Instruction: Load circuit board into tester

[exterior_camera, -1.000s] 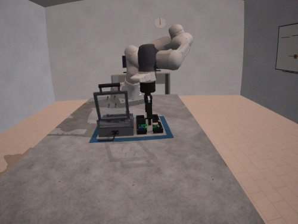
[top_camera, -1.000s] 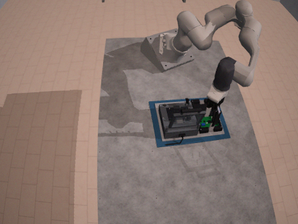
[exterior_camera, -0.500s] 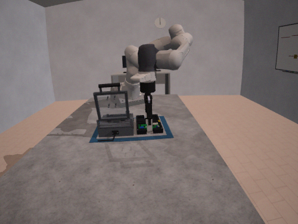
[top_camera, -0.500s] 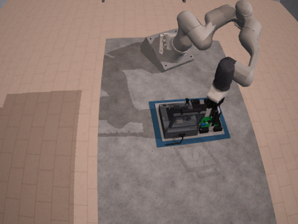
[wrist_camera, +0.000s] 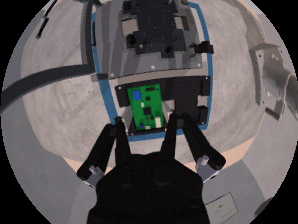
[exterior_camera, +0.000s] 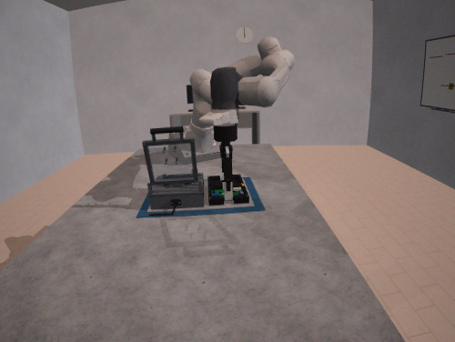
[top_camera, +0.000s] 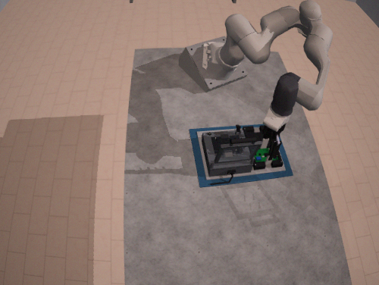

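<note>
My gripper is now 20 mm above the green circuit board. Round my hand: tester bed: 160 mm to the right, 40 mm behind, 30 mm above; framed clear lid: 170 mm to the right, 140 mm above, 80 mm ahead.
</note>
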